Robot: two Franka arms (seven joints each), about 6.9 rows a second.
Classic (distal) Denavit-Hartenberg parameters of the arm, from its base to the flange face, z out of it. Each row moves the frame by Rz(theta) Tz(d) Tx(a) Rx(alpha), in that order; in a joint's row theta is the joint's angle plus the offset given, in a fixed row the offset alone. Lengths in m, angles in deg.
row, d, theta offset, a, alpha
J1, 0.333, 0, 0, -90
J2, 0, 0, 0, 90
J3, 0.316, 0, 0.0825, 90
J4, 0, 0, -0.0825, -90
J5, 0.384, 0, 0, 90
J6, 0, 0, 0.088, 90
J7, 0.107, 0, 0, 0
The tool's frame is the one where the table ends.
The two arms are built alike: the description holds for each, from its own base.
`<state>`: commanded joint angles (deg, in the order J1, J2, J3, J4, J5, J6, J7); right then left.
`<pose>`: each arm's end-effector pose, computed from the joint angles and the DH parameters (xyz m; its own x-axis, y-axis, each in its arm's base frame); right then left.
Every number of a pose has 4 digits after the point.
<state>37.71 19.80 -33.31 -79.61 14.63 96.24 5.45 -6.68 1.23 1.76 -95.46 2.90 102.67 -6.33</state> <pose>0.6388 0.1312 0.5390 0.9998 -0.0185 -0.0066 -0.0189 -0.9976 -0.0663 0.5772 -0.0455 0.5872 0.9940 0.0138 0.1089 0.0182 -0.9991 -0.0391</pose>
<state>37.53 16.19 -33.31 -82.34 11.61 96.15 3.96 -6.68 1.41 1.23 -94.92 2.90 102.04 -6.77</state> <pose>0.6261 0.1118 0.5523 1.0000 0.0019 0.0008 0.0019 -0.9988 -0.0480 0.5770 -0.0508 0.5889 0.9944 0.0128 0.1045 0.0169 -0.9991 -0.0388</pose>
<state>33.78 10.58 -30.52 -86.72 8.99 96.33 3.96 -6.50 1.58 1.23 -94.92 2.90 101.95 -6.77</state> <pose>0.6074 0.0763 0.5672 0.9998 -0.0211 0.0041 -0.0208 -0.9978 -0.0631 0.5778 -0.0491 0.5871 0.9949 0.0160 0.1000 0.0200 -0.9990 -0.0393</pose>
